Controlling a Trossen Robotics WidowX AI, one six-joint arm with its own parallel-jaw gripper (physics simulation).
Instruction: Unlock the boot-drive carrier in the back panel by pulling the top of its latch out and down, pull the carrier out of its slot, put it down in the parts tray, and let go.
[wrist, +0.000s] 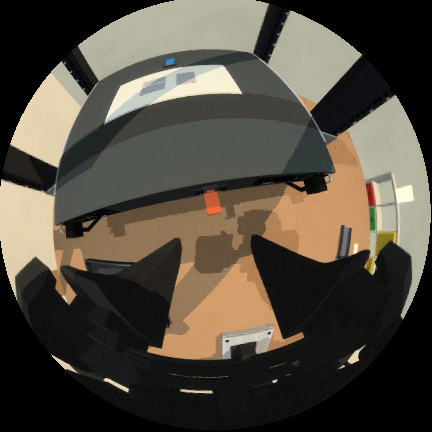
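Note:
The orange latch (212, 202) of the boot-drive carrier sticks out from the back panel (165, 199) of the dark server chassis, near the middle of its width. The rest of the carrier is hidden in the panel. My gripper (215, 241) is open and empty, its two black fingertips apart, one to either side of the latch's line and a little short of it; neither touches it. Which tray is the parts tray I cannot tell for sure; a tray with coloured bins (392, 205) stands at the right edge of the view.
The chassis (200, 145) fills the upper middle, with a black handle (316, 184) (74, 229) at each rear corner. Black rack posts (350, 95) (272, 30) rise around it. A grey metal plate (250, 335) lies at the bottom, a dark strip (344, 242) at the right.

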